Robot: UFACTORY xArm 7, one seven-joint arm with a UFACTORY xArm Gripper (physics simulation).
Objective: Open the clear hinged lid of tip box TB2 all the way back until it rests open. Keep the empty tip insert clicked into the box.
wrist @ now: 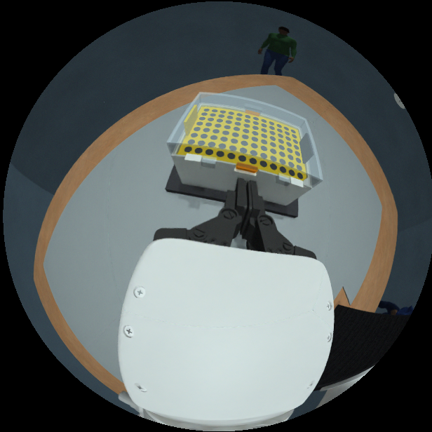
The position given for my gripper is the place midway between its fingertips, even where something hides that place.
In view: my gripper (242,192) and a clear lid (222,127).
